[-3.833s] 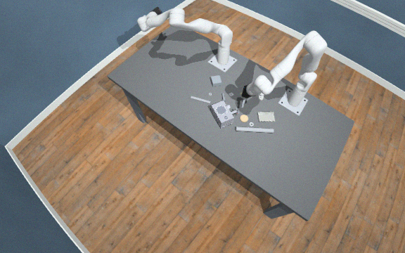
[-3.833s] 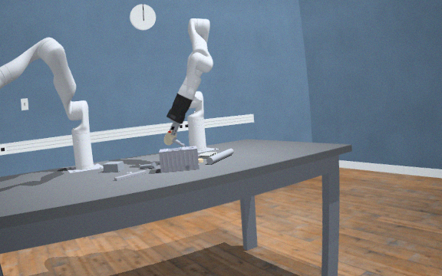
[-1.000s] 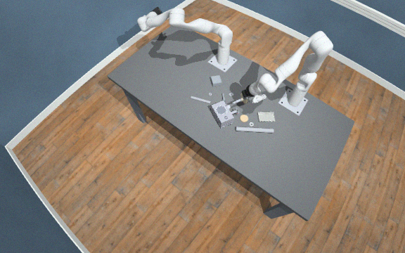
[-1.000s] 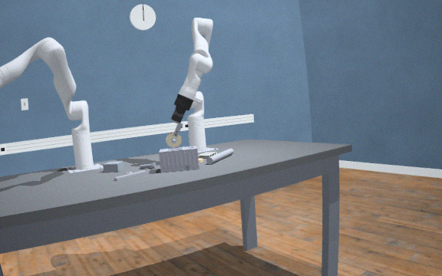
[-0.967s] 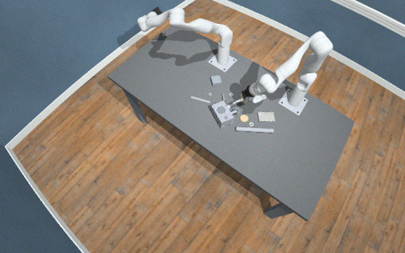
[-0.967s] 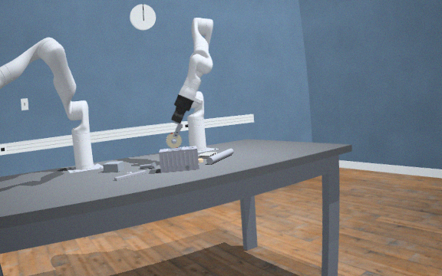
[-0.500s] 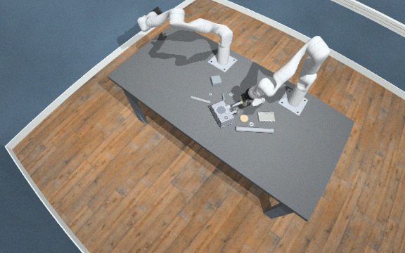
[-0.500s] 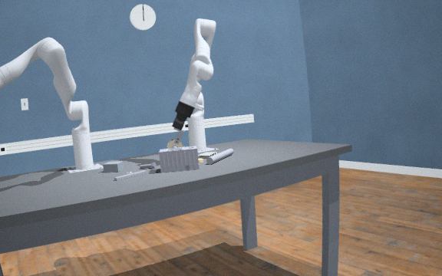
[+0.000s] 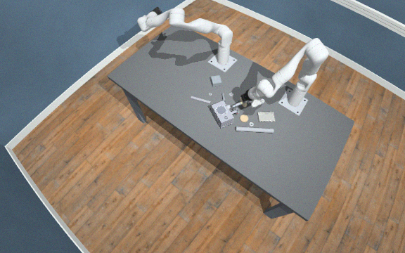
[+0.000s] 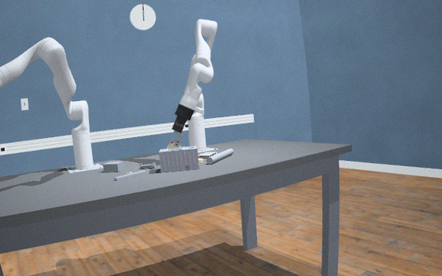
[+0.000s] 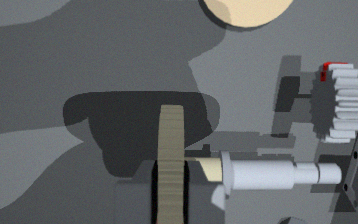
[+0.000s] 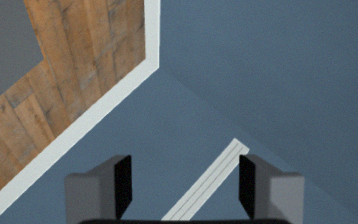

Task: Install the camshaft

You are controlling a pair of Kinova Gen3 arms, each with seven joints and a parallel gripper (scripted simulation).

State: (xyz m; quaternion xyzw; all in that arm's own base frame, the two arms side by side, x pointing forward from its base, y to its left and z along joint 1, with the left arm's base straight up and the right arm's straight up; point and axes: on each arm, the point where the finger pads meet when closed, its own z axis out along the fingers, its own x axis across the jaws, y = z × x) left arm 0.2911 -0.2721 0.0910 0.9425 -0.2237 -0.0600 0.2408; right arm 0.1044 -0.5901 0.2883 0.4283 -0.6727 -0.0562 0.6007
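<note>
Right now the crank gear is 80 mm ahead of my left hand, 10 mm to the right of it and 30 mm below it. The rest, counted from my left hand: grey block (70 mm behind, 290 mm to the right, 70 mm below); then pale tray (40 mm behind, 170 mm to the left, 80 mm below).
</note>
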